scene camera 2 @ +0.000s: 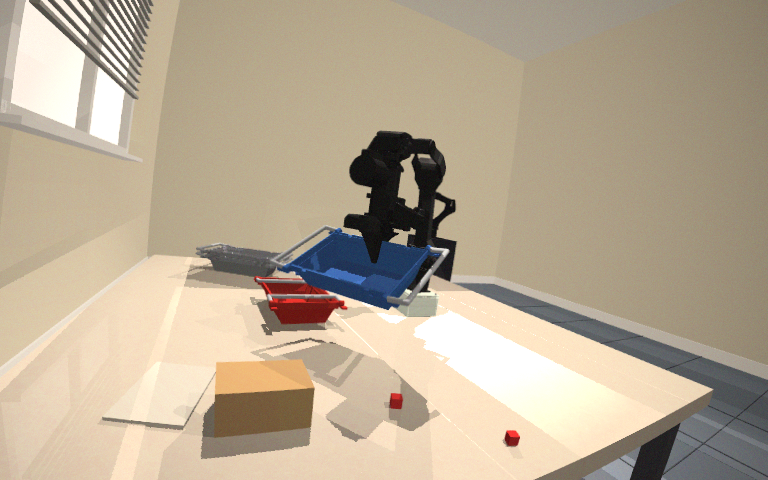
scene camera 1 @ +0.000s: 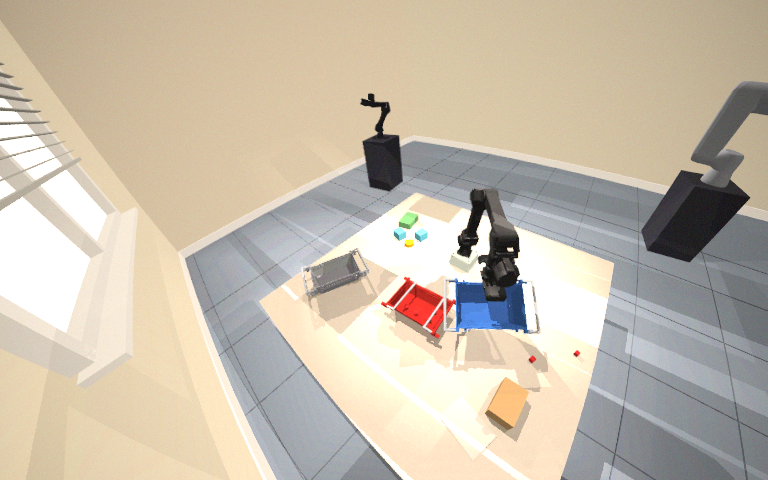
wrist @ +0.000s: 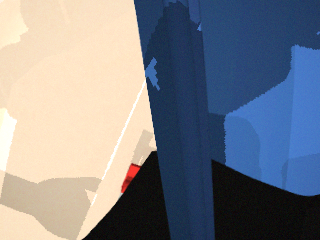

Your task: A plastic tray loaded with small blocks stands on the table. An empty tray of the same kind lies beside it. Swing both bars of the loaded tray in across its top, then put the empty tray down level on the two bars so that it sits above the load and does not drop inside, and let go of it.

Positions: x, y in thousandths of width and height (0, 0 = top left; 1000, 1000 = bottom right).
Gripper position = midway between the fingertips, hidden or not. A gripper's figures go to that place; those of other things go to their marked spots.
Labels:
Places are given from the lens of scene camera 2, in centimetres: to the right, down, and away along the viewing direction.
gripper (scene camera 2: 489, 549): -2, 5, 71
blue tray (scene camera 2: 443, 549): -10, 5, 74
cardboard box (scene camera 2: 327, 828): -16, 19, 37
flat pale sheet (scene camera 2: 218, 824): -30, 22, 41
The marked spots on the flat pale sheet and the cardboard box are 15 cm apart.

